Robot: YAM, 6 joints.
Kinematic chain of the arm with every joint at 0, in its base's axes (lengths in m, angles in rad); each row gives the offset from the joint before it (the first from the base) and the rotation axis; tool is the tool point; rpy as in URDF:
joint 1: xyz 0 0 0.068 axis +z
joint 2: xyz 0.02 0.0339 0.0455 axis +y
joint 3: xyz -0.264 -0.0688 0 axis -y
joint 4: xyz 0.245 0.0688 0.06 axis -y
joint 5: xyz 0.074 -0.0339 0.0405 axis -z
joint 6: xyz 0.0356 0 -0.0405 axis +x
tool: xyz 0 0 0 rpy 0 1.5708 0
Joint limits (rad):
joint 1: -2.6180..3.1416
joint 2: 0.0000..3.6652
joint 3: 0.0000..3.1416
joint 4: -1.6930..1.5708
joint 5: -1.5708..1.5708
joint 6: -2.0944..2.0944
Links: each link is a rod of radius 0.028 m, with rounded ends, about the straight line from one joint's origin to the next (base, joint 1, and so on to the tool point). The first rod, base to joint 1, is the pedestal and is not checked.
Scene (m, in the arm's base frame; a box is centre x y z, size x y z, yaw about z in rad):
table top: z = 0
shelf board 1: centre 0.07 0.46 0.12 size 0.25 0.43 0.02 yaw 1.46
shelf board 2: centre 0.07 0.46 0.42 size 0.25 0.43 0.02 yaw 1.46
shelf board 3: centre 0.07 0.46 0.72 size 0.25 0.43 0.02 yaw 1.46
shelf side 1: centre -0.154 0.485 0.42 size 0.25 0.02 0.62 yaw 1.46
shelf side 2: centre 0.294 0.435 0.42 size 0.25 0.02 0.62 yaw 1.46
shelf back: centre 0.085 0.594 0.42 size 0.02 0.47 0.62 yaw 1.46
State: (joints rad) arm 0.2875 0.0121 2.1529 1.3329 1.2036 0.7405
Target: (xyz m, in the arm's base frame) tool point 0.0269 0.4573 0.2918
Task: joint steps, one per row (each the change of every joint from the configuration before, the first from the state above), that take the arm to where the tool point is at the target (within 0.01 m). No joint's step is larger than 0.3 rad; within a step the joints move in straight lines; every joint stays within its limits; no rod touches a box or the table.
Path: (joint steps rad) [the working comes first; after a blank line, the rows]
Joints at the target: 1.5805 2.0256 1.4207 0.9542 1.0767 0.7405
Straight joint move there: touches shelf board 2.

1: 0.2391 0.1887 -0.2741 -0.0439 0.0148 0.0000
2: 0.2391 0.1886 -0.2741 -0.0439 0.0148 0.0000
3: 0.2391 0.1887 -0.2741 -0.0439 0.0148 0.0000
4: 0.2391 0.1887 -0.2742 -0.0439 0.0148 0.0000
5: 0.2391 0.1886 -0.2741 -0.0439 0.0148 0.0000
6: 0.2391 0.1887 -0.2741 -0.0439 0.0148 0.0000
7: -0.0354 0.2204 0.2281 -0.0288 -0.0539 0.0000
8: -0.0354 0.2203 0.2282 -0.0289 -0.0539 0.0000
9: -0.0354 0.2204 0.2281 -0.0288 -0.0540 0.0000
10: -0.0354 0.2204 0.2281 -0.0288 -0.0539 0.0000

